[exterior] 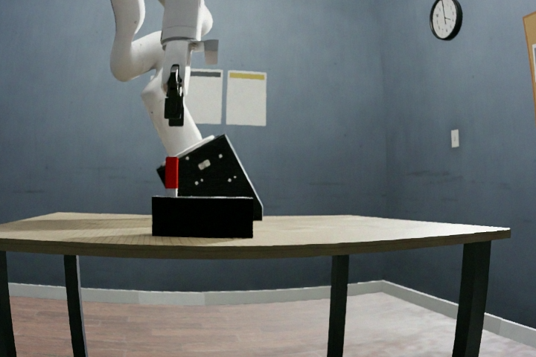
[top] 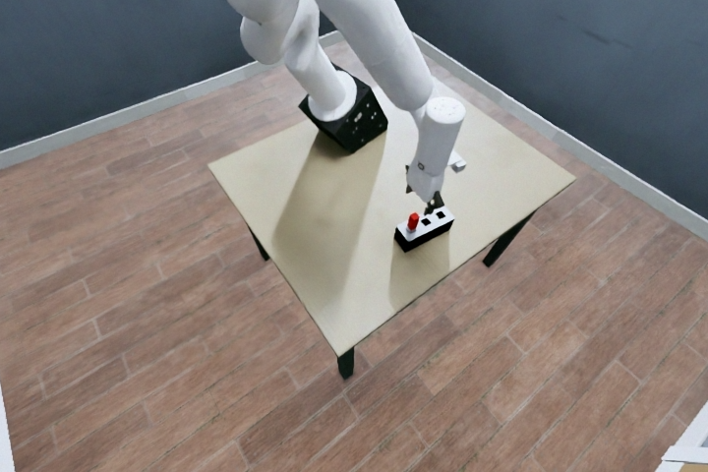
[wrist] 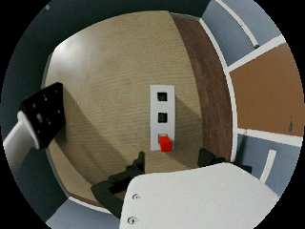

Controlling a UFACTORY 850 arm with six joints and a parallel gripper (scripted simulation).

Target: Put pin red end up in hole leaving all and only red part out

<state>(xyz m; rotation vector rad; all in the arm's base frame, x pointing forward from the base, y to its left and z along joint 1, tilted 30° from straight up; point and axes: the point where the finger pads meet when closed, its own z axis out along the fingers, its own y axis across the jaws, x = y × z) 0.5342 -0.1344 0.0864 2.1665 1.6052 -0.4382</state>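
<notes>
Right now the pin is 10 cm below my hand. Round my hand: black block (2 cm ahead, 6 cm to the left, 19 cm below).
</notes>
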